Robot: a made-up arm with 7 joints.
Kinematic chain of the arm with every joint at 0, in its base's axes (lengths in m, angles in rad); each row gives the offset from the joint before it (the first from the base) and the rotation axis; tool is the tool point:
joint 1: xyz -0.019 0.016 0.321 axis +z
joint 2: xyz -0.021 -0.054 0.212 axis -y
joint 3: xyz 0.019 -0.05 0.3 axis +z
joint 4: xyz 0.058 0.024 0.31 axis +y
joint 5: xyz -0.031 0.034 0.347 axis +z
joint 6: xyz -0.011 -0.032 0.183 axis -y
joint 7: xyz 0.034 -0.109 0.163 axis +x
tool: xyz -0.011 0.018 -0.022
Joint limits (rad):
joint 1: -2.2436..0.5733
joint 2: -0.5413..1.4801
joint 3: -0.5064..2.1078
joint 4: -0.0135..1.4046
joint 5: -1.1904..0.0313
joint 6: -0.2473..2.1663
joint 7: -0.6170..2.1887
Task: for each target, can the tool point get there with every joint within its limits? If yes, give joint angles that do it. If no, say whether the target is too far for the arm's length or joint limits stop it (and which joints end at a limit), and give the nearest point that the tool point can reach.
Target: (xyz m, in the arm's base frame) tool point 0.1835 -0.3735 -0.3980
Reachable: no: joint limits stop it (at a limit: joint 1, joint 2, joint 3, joint 4, joint 5, joint 6) | nearest point 0.8877 0.2464 0.2822 | short by 1.159 m
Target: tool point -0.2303 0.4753 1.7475
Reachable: yes | joints -0.9439 0.5307 0.8369 0.5258 -0.5467 0.4864 1.3074
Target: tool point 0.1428 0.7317 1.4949
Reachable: yes | joints -1.5919 0.8476 0.8032 0.8957 -0.3070 1.4801 1.6163
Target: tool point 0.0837 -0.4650 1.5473
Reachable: yes | joints -0.8992 -0.0727 -0.1905 1.0154 -0.1623 1.9129 -0.1700
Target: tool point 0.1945 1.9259 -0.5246
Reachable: no: too far | nearest point 0.1155 1.2190 0.2626 | short by 1.061 m
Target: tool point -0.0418 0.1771 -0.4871
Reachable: no: joint limits stop it (at a limit: joint 2, joint 3, joint 4, joint 5) | nearest point -0.1574 0.9937 0.2015 | short by 1.074 m
